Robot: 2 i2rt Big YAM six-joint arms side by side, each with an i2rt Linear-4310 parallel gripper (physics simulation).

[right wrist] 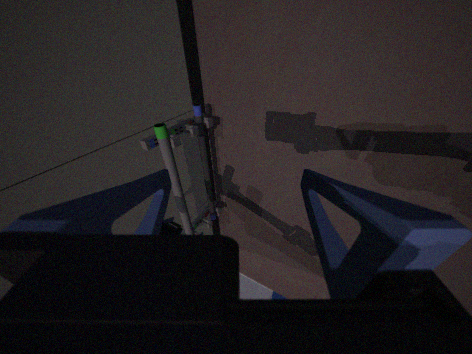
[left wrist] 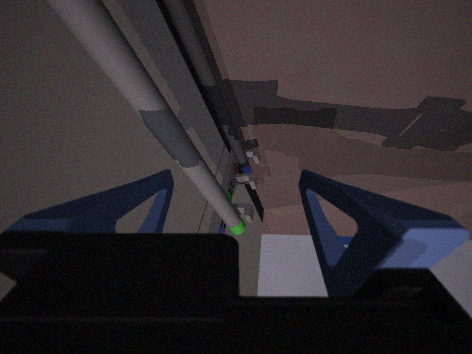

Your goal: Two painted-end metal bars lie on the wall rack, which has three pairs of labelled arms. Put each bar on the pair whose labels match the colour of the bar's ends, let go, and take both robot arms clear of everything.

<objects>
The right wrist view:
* my right gripper: 235, 176
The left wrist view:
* my left gripper: 236, 176
</objects>
